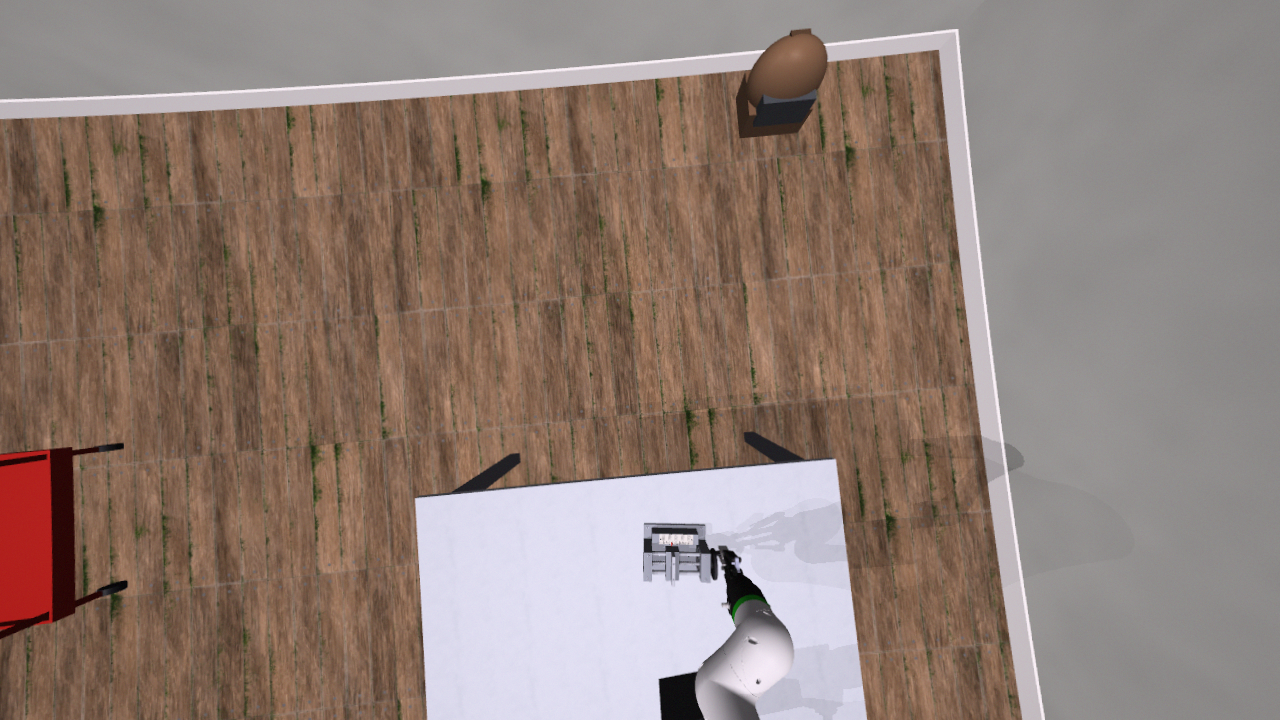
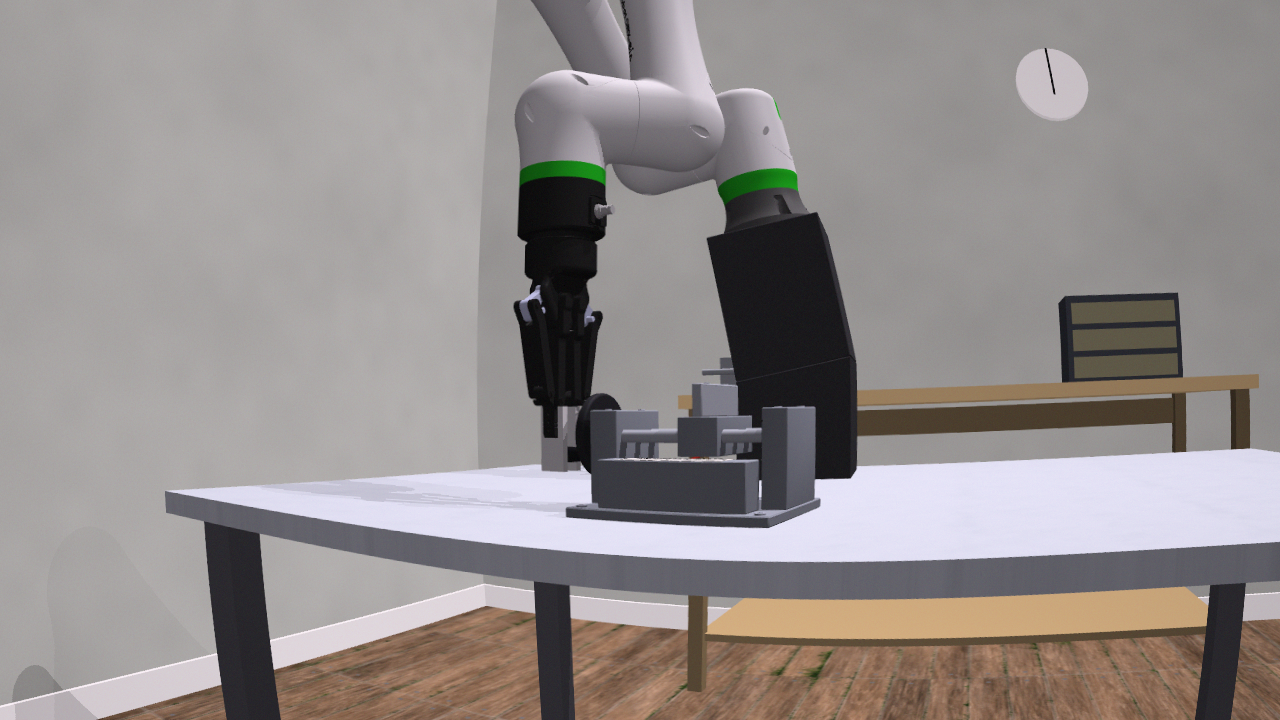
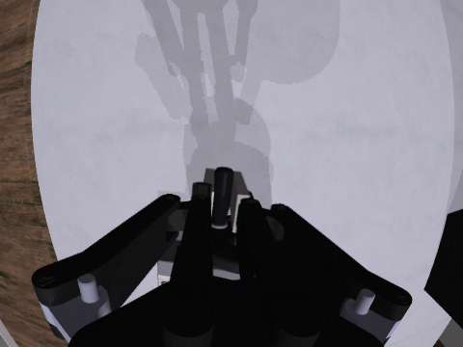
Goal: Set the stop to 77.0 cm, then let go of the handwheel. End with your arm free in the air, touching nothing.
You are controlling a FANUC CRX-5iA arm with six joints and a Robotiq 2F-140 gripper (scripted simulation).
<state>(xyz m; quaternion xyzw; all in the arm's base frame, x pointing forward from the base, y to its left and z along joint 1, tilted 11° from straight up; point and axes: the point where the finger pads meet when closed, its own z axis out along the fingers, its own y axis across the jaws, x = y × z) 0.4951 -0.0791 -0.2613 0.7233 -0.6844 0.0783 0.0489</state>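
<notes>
The stop carriage lies 160 mm to the left of my hand, 20 mm behind it and 20 mm above it. Round my hand: crank handle (20 mm below); then handwheel (20 mm to the left, 10 mm below, 10 mm behind).
</notes>
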